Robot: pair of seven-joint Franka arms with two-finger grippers.
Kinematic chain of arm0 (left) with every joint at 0, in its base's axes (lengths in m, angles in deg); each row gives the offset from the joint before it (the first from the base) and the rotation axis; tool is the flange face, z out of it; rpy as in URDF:
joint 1: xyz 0 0 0.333 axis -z
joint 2: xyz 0 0 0 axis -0.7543 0.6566 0
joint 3: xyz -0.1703 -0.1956 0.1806 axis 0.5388 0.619 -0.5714
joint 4: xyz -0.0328 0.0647 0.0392 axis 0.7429 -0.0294 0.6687
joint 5: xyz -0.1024 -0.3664 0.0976 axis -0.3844 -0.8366 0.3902
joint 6: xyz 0 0 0 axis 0.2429 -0.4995 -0.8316
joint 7: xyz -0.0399 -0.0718 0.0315 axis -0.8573 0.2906 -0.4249
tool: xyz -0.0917 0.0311 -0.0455 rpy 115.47 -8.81 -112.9
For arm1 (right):
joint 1: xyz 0 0 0.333 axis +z
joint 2: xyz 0 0 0 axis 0.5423 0.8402 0
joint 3: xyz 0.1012 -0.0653 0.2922 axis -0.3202 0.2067 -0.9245
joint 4: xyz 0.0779 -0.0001 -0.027 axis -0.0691 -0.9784 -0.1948
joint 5: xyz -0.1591 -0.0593 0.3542 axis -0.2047 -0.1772 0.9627
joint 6: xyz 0 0 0 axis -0.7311 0.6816 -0.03
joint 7: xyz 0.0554 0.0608 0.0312 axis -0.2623 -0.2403 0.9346
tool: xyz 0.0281 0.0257 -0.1 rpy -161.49 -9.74 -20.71
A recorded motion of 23 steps. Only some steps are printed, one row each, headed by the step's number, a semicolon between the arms.
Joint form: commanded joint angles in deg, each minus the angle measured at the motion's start. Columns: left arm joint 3, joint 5, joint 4, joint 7, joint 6, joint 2, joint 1; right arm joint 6, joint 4, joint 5, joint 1, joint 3, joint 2, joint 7.
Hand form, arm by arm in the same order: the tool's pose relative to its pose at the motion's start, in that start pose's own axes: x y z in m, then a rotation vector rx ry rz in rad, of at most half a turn. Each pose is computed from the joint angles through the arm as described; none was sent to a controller.
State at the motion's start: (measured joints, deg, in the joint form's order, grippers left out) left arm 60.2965 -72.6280 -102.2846 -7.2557 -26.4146 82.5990 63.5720; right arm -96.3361 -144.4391 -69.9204 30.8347 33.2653 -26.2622 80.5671
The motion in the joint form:
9: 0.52 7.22 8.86 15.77 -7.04 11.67 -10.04; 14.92 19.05 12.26 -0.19 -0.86 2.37 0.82
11: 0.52 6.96 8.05 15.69 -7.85 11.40 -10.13; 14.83 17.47 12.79 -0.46 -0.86 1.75 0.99
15: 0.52 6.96 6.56 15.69 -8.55 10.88 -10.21; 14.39 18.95 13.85 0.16 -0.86 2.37 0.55
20: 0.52 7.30 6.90 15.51 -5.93 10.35 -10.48; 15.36 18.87 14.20 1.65 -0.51 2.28 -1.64
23: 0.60 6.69 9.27 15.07 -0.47 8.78 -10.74; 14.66 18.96 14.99 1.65 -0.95 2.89 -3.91
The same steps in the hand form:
9: 0.0868 -0.1196 0.0465 0.0787 0.1056 0.1487; -0.0041 0.0103 -0.1128 0.1897 0.0788 0.0470
11: 0.0857 -0.1205 0.0483 0.0741 0.1098 0.1448; -0.0070 0.0086 -0.1052 0.2037 0.0668 0.0449
15: 0.0823 -0.1219 0.0529 0.0752 0.1052 0.1447; -0.0012 0.0046 -0.1145 0.2133 0.0942 0.0445
20: 0.0794 -0.1259 0.0472 0.0865 0.0764 0.1380; -0.0002 -0.0067 -0.1164 0.2219 0.0784 0.0607
23: 0.0758 -0.1265 0.0160 0.0838 0.0498 0.1197; 0.0063 -0.0118 -0.1147 0.2343 0.0812 0.0915

